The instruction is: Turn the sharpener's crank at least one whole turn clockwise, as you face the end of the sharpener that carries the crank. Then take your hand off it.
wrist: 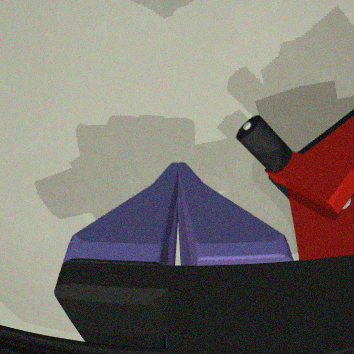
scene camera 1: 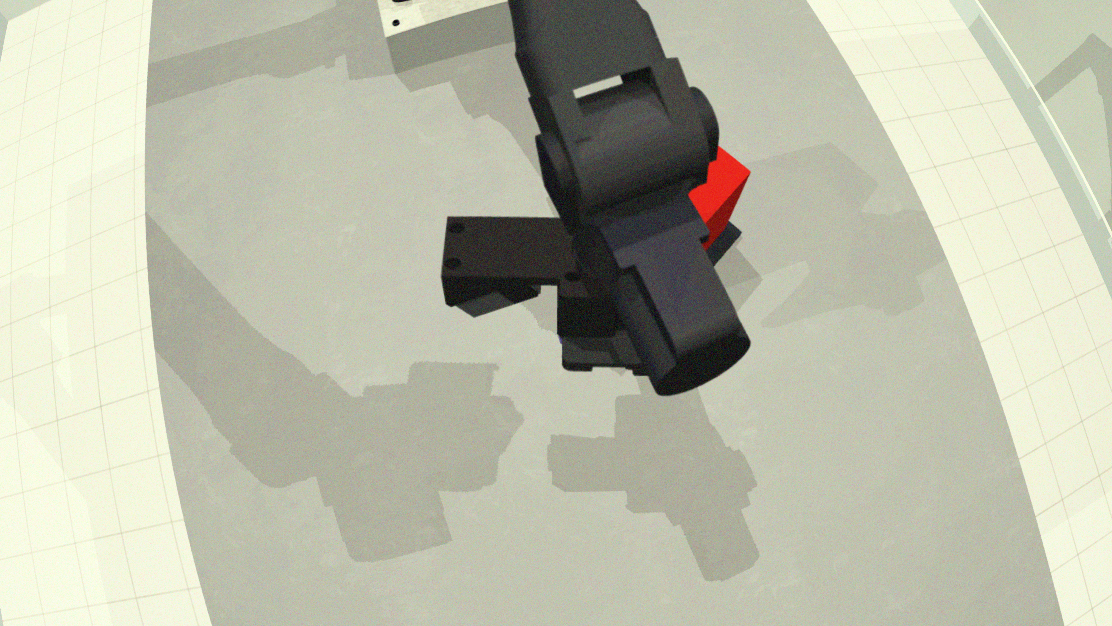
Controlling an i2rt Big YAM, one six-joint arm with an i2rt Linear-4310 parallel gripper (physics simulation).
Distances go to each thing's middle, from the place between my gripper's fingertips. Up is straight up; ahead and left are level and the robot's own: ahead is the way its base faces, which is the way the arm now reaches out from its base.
I see the black handle (wrist: 259,139) 70 mm below my hand, 40 mm behind it and 20 mm to the left of it. Also, from my hand: red sharpener (scene camera 1: 715,201): 120 mm behind, 70 mm to the left, 40 mm below.
